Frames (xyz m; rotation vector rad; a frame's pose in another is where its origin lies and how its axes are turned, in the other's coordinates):
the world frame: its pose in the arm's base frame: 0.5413 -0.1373 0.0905 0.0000 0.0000 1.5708
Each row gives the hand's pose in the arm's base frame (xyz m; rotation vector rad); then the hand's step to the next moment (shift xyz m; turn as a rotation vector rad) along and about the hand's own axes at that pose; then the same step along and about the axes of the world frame.
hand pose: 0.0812 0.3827 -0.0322 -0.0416 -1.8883 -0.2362
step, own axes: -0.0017 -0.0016 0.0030 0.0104 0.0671 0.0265
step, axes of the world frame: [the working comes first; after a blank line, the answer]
step, axes of the arm's base frame: -0.0025 -0.0009 -0.0027 -0.0183 0.0696 0.0112

-0.0009 0.0025 -0.0027 0.0696 0.0183 0.0112
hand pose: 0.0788 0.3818 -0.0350 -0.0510 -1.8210 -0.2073
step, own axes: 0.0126 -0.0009 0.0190 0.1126 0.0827 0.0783
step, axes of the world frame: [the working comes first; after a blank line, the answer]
step, axes of the arm's base frame: -0.0215 0.0014 0.0074 -0.0920 0.0861 0.0989

0.0014 0.0215 0.0074 0.0861 0.0920 0.0989
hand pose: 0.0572 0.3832 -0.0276 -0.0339 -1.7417 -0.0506
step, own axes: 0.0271 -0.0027 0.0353 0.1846 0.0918 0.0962
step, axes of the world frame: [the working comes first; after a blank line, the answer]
step, axes of the arm's base frame: -0.0395 -0.0010 0.0207 -0.1215 0.0957 0.1669

-0.0010 0.0395 0.0207 0.0957 0.1215 0.1669
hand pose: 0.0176 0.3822 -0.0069 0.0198 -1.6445 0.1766
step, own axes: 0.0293 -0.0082 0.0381 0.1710 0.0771 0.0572
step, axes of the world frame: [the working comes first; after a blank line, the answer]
step, axes of the arm's base frame: -0.0391 -0.0102 0.0272 -0.0800 0.0849 0.1577

-0.0102 0.0391 0.0272 0.0849 0.0800 0.1577
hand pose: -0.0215 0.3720 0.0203 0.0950 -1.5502 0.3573
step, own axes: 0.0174 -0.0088 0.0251 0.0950 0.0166 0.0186
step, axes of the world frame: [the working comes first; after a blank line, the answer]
step, axes of the arm's base frame: -0.0219 -0.0125 0.0193 -0.0244 0.0261 0.0915

-0.0125 0.0219 0.0193 0.0261 0.0244 0.0915
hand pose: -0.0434 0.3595 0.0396 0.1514 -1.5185 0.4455
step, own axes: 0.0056 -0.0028 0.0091 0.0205 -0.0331 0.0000
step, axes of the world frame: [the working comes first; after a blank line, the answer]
step, axes of the arm's base frame: -0.0075 -0.0048 0.0066 0.0121 -0.0263 0.0260

-0.0048 0.0075 0.0066 -0.0263 -0.0121 0.0260
